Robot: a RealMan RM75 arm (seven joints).
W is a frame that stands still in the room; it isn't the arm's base.
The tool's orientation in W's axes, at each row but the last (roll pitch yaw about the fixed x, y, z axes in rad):
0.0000, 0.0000, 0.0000
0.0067, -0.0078, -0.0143
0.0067, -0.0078, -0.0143
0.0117, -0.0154, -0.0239
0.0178, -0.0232, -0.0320
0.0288, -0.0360, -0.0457
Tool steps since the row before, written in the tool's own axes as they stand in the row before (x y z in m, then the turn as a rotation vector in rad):
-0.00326, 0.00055, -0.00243, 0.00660, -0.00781, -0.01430
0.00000, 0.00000, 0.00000, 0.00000, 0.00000, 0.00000
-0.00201, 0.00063, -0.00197, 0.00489, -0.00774, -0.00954
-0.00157, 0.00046, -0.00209, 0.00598, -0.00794, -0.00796
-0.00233, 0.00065, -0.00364, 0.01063, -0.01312, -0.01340
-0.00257, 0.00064, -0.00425, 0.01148, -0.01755, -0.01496
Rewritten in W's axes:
-0.00326, 0.00055, -0.00243, 0.00660, -0.00781, -0.01430
0.00000, 0.00000, 0.00000, 0.00000, 0.00000, 0.00000
-0.00199, 0.00067, -0.00198, 0.00485, -0.00775, -0.00955
-0.00153, 0.00052, -0.00211, 0.00591, -0.00799, -0.00796
-0.00222, 0.00079, -0.00368, 0.01053, -0.01322, -0.01338
-0.00238, 0.00087, -0.00432, 0.01123, -0.01764, -0.01504

